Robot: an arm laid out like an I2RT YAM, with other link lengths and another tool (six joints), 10 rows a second.
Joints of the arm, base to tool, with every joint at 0 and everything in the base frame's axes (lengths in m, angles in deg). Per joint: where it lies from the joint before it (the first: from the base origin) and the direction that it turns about. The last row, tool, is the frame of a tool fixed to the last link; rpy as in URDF.
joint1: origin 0 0 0.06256 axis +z
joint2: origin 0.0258 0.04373 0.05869 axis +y
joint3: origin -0.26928 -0.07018 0 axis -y
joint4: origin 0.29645 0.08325 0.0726 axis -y
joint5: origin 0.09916 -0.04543 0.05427 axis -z
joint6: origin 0.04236 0 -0.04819 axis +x
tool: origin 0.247 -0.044 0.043 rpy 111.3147 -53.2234 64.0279
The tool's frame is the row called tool.
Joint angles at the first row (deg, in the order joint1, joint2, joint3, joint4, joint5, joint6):
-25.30, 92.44, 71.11, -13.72, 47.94, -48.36
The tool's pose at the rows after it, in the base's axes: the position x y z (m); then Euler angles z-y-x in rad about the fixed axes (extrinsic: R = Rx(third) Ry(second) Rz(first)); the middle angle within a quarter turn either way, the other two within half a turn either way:
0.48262, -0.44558, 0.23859, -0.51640, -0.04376, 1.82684
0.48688, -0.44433, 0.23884, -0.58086, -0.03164, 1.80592
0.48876, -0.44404, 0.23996, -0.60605, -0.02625, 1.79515
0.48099, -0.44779, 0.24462, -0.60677, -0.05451, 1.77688
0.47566, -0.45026, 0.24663, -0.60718, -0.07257, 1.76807
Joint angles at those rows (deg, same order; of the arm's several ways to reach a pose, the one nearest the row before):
-25.30, 92.42, 71.11, -12.45, 47.99, -55.48
-25.30, 92.42, 71.11, -11.88, 48.01, -59.79
-25.30, 92.42, 71.11, -11.44, 48.07, -61.67
-25.30, 92.42, 71.11, -11.25, 50.00, -61.80
-25.36, 92.42, 71.11, -11.29, 51.09, -61.73

